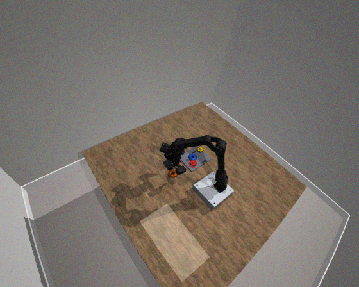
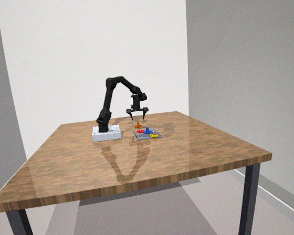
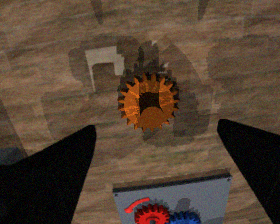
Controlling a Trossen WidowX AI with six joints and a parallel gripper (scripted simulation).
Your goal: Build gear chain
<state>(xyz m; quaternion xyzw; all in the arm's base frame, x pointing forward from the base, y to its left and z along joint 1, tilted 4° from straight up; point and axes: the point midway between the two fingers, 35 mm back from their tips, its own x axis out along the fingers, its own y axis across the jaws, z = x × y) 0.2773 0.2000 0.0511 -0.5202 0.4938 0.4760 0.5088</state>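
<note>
Right now the orange gear is 50 mm below my gripper tip. Also, from my gripper tip: red gear: 180 mm to the right, 50 mm below; then red arrow: 160 mm to the right, 50 mm below, 20 mm behind; then blue gear: 210 mm to the right, 50 mm ahead, 40 mm below.
</note>
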